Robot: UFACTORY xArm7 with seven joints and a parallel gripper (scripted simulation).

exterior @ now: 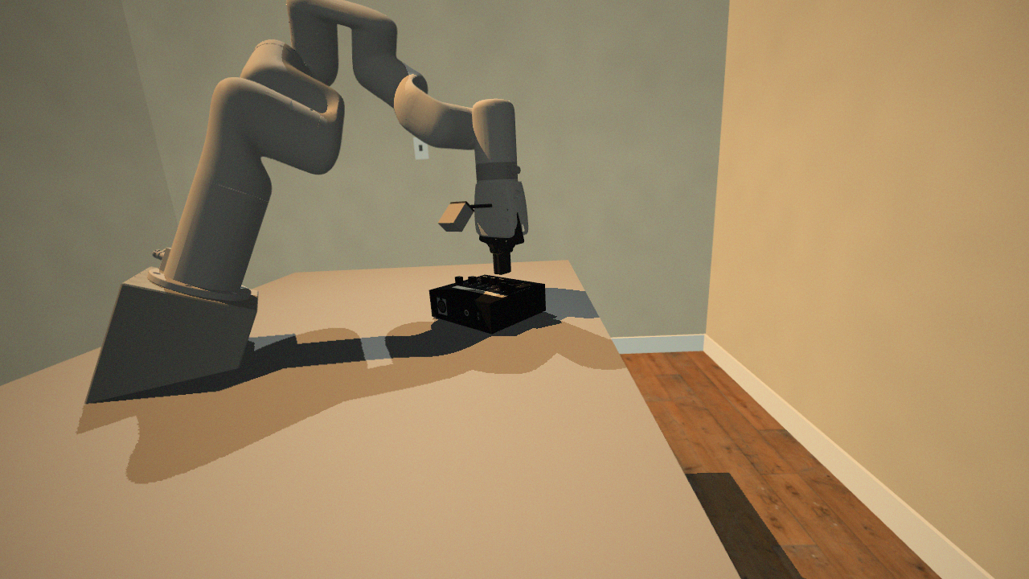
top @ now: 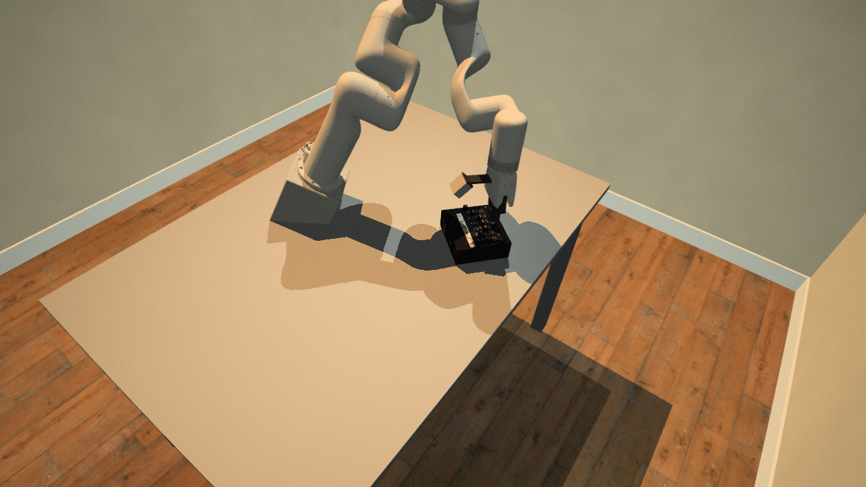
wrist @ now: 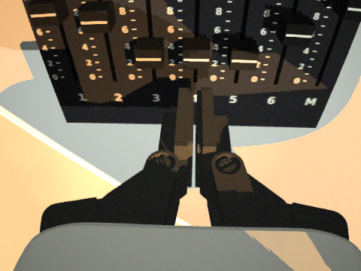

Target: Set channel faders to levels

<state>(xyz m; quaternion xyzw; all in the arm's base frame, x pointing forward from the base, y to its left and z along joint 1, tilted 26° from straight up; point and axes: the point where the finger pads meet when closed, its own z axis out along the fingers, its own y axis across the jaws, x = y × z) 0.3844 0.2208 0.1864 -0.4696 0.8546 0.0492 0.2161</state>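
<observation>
Now: the channel 4 fader cap 1 cm behind my hand, 2 cm to the right of it and 3 cm below it. Round my hand: channel 6 fader cap: 6 cm behind, 1 cm to the right, 3 cm below; then channel 5 fader cap: 3 cm behind, 1 cm to the right, 3 cm below; then channel 3 fader cap: 1 cm ahead, 3 cm to the right, 3 cm below.
</observation>
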